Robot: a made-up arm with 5 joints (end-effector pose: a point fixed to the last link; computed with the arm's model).
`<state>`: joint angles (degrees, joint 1 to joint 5).
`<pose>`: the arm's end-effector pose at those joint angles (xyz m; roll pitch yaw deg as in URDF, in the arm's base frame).
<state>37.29 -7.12 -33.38 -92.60 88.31</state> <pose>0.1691 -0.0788 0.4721 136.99 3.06 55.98</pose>
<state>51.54 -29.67 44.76 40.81 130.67</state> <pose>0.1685 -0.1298 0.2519 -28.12 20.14 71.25</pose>
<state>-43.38 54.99 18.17 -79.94 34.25</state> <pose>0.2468 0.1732 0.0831 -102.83 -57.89 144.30</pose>
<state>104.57 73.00 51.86 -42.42 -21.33</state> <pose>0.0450 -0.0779 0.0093 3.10 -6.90 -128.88</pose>
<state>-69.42 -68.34 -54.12 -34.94 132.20</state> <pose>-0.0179 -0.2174 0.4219 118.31 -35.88 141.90</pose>
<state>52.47 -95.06 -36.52 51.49 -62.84</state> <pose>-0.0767 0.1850 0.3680 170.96 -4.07 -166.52</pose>
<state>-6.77 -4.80 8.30 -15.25 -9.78</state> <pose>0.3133 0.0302 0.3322 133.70 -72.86 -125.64</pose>
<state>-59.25 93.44 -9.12 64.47 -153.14</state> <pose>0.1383 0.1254 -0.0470 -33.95 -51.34 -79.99</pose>
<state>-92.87 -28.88 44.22 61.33 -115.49</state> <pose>0.0561 0.1540 0.2456 11.79 6.27 -24.76</pose>
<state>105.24 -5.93 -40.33 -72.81 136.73</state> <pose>0.0310 -0.1258 0.4895 158.18 -19.70 -55.35</pose>
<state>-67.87 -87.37 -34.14 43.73 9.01</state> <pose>-0.0129 -0.1886 0.4051 -178.66 -12.15 -118.49</pose>
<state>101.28 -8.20 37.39 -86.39 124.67</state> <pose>0.0250 -0.2018 0.2880 -151.31 16.62 -38.88</pose>
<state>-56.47 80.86 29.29 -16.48 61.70</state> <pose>0.1249 0.0924 -0.0292 3.14 1.89 115.43</pose>
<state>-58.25 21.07 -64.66 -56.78 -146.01</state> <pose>0.1754 0.1806 0.4639 -174.58 -8.86 26.63</pose>
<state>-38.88 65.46 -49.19 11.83 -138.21</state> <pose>0.3455 0.2275 0.1501 49.69 43.28 -81.30</pose>
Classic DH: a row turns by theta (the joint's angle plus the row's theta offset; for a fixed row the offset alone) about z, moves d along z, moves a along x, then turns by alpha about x. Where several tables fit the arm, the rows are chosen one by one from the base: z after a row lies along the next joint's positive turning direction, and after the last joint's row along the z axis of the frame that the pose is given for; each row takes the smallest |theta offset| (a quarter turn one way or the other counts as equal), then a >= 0, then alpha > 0; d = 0 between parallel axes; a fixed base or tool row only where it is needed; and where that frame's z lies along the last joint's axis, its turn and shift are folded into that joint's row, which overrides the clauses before.
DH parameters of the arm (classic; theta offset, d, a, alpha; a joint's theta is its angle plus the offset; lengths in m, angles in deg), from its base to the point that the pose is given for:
base (fixed): 0 0 0.0645 180
joint 1: 0 -0.1837 0.0195 90
joint 2: -76.05 0 0.1456 0
joint 3: 73.85 0 0.167 0
joint 4: -87.8 0.0007 0 90
joint 5: -2.79 -0.0419 0 0

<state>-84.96 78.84 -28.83 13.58 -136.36</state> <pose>0.0898 0.2946 0.0154 18.00 19.66 -51.05</pose>
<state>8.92 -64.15 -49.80 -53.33 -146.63</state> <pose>-0.1397 0.0328 0.4360 -113.93 -57.12 -78.48</pose>
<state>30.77 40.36 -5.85 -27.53 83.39</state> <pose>0.3402 -0.1634 0.1743 -82.93 -9.33 58.08</pose>
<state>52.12 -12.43 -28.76 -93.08 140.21</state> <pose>0.1360 -0.0907 0.4740 146.59 -30.93 -0.05</pose>
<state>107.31 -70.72 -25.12 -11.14 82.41</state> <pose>0.1062 0.1314 0.4689 163.28 3.02 -7.37</pose>
